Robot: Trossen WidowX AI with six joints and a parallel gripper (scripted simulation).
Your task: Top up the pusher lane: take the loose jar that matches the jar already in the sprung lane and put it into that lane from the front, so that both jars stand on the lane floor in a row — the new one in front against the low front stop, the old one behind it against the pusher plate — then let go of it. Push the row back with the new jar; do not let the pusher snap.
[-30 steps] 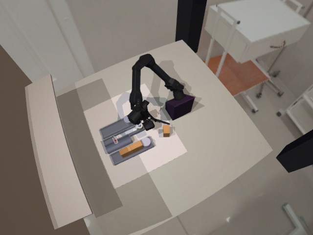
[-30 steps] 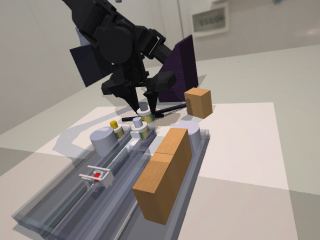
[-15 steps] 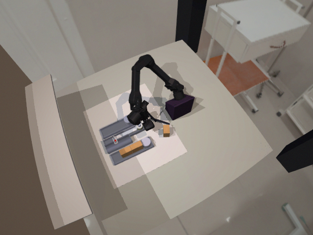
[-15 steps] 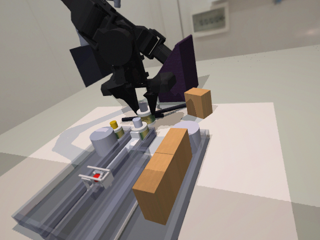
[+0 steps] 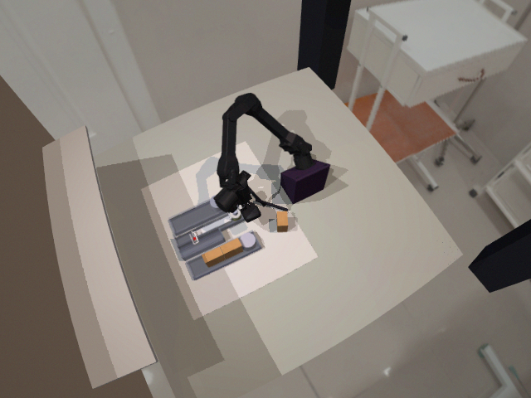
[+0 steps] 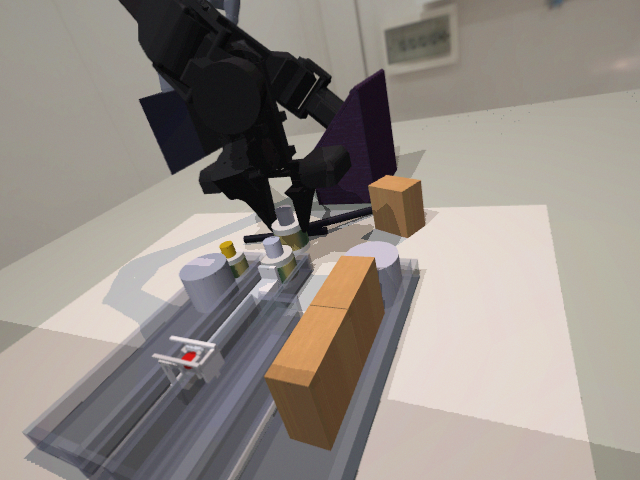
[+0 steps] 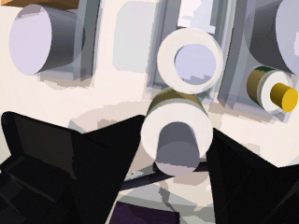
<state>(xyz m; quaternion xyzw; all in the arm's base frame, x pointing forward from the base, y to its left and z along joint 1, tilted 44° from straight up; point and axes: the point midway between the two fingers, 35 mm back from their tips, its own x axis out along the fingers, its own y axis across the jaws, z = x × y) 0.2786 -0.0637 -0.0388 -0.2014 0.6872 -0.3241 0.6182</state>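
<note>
My gripper tip is 10 cm short of the white mat, 5 cm above it and 3 cm to the left of it. The rest, counted from my gripper tip: white pusher plate: 16 cm ahead, 1 cm to the left, 1 cm below; wooden block: 13 cm to the left, 9 cm behind, 2 cm below; clear lane tray: 19 cm ahead, 4 cm below.
</note>
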